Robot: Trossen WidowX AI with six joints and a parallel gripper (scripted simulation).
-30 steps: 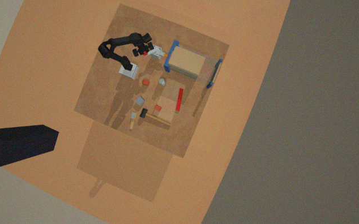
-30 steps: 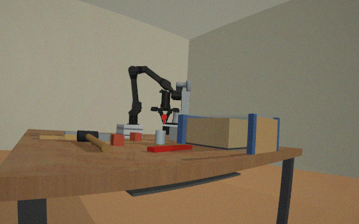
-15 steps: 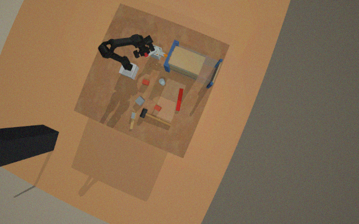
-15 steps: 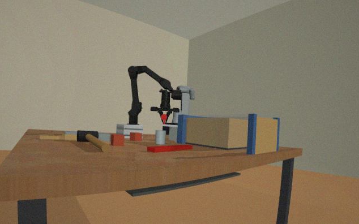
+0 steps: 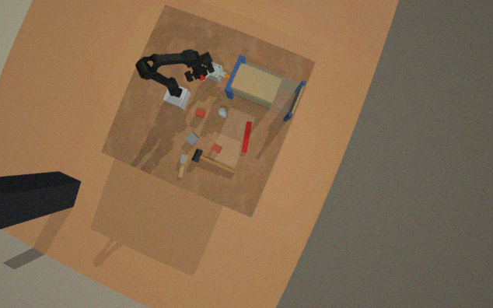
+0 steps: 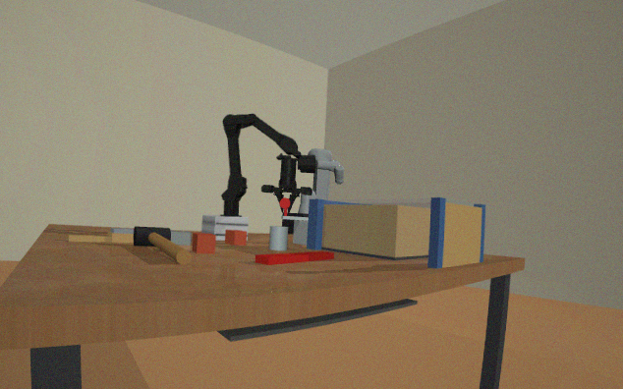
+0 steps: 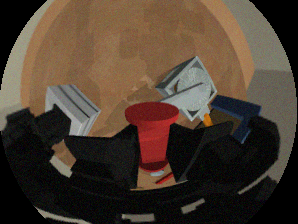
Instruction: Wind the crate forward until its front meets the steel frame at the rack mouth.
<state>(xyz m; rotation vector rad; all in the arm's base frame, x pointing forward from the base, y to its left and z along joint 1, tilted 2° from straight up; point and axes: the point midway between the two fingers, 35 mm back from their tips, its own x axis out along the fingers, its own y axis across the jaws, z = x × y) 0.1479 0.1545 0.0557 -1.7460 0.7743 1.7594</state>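
Right now my gripper tip is 80 mm to the right of the grey hand winch, 80 mm above it and 20 mm short of it. From my gripper tip the other things lie so: red knob 20 mm above; then grey block 430 mm to the right, 100 mm below, 50 mm ahead; then winch handle 30 mm to the left, 20 mm ahead, 10 mm below.
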